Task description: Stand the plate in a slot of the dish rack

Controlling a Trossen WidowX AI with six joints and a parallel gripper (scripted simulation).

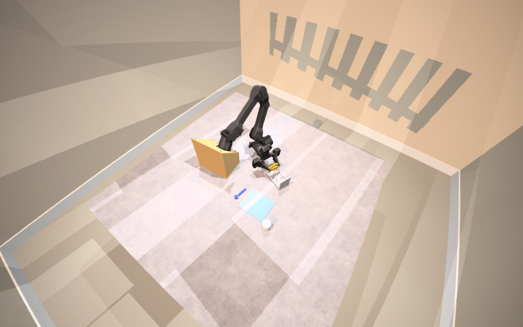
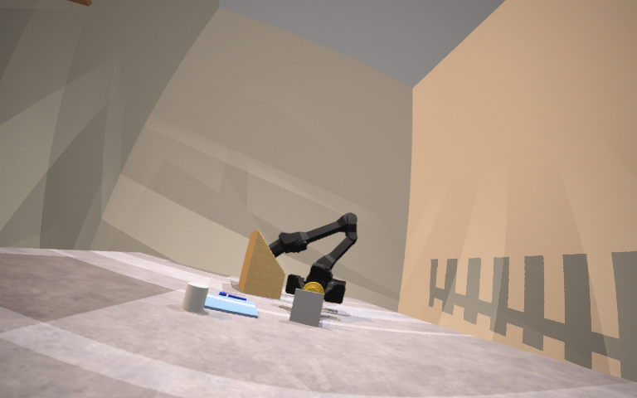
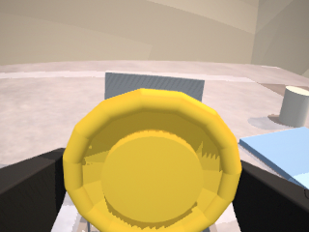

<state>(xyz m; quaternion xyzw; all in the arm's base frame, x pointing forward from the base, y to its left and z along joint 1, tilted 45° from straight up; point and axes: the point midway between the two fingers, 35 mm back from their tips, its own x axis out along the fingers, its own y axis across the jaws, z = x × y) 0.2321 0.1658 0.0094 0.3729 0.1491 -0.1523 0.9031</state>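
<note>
Now: gripper tip 40 mm above the grey dish rack, 30 mm short of it and 20 mm to the left of it. From my gripper tip the other things lie so: yellow plate (10 mm behind); blue spoon (220 mm to the right, 90 mm behind, 60 mm below); cream cup (290 mm to the right, 130 mm ahead, 40 mm below).
</note>
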